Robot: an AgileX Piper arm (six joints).
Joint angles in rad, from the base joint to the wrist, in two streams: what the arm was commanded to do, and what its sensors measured. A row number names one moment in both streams.
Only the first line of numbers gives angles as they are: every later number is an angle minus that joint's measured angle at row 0.
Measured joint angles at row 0:
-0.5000 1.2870 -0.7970 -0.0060 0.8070 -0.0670
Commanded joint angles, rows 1 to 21:
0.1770 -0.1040 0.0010 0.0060 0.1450 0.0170
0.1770 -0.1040 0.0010 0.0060 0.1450 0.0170
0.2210 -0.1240 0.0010 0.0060 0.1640 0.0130
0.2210 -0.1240 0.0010 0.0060 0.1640 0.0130
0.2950 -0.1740 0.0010 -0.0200 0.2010 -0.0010
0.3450 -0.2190 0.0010 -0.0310 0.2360 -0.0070
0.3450 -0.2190 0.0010 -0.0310 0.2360 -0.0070
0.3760 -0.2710 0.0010 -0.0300 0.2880 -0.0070
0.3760 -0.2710 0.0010 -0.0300 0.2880 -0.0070
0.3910 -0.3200 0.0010 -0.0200 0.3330 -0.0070
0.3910 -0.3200 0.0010 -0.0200 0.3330 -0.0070
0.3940 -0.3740 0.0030 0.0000 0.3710 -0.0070
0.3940 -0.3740 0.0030 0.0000 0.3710 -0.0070
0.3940 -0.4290 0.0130 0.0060 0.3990 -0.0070
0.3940 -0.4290 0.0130 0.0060 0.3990 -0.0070
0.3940 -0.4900 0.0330 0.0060 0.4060 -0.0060
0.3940 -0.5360 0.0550 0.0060 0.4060 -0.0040
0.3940 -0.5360 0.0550 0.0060 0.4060 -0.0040
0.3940 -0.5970 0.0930 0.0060 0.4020 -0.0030
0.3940 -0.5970 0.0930 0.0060 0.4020 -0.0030
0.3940 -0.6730 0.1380 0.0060 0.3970 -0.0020
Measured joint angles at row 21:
0.3920 -0.5870 0.0850 0.0060 0.3920 -0.0010
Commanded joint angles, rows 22 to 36:
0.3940 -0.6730 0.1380 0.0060 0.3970 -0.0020
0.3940 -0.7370 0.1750 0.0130 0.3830 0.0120
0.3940 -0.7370 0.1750 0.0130 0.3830 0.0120
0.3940 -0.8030 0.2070 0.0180 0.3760 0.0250
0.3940 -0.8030 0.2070 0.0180 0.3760 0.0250
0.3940 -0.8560 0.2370 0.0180 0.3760 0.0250
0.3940 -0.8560 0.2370 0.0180 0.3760 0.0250
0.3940 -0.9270 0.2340 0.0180 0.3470 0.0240
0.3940 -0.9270 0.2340 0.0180 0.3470 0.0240
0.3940 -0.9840 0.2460 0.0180 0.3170 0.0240
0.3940 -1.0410 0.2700 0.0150 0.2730 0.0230
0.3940 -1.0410 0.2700 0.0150 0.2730 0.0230
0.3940 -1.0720 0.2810 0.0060 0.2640 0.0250
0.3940 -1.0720 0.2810 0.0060 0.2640 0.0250
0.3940 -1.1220 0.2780 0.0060 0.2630 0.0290
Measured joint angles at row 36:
0.3920 -1.0610 0.2700 0.0160 0.2920 0.0230
